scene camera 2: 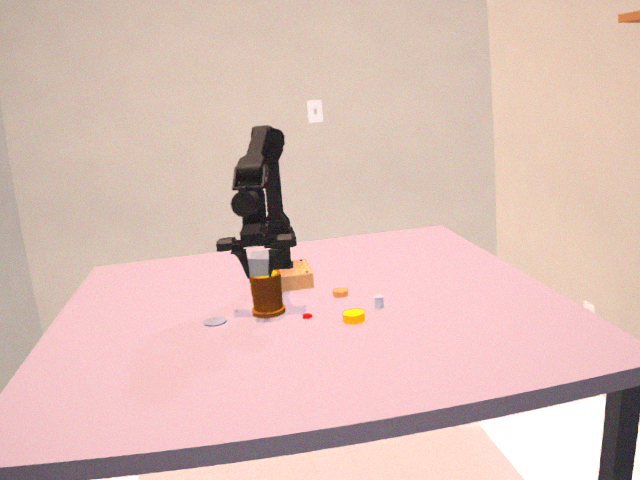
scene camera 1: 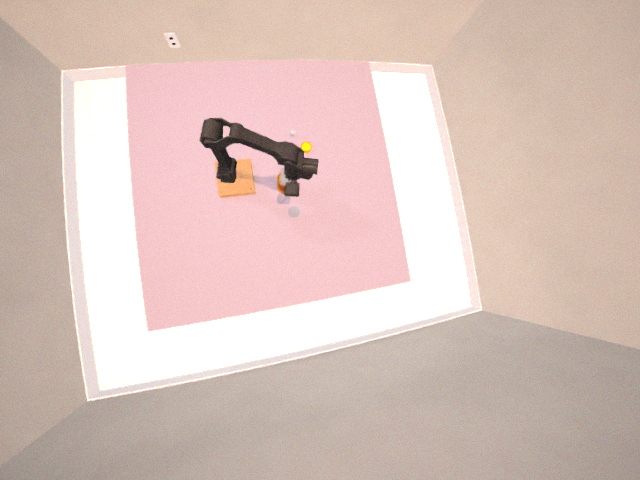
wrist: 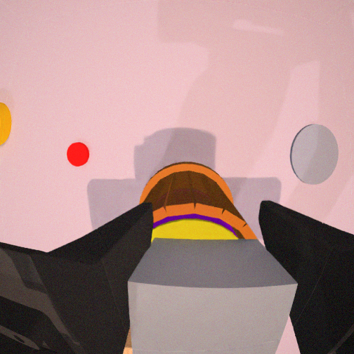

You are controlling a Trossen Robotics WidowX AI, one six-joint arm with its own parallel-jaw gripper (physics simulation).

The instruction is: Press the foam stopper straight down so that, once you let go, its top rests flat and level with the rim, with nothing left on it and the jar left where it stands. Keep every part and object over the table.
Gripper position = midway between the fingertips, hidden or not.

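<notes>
A brown jar appears in scene camera 2 (scene camera 2: 266,292) and in the wrist view (wrist: 179,188). The gripper (scene camera 2: 259,277) (wrist: 207,211) can likewise be seen in both of these views, and there is a grey block (wrist: 181,288) as well.
</notes>
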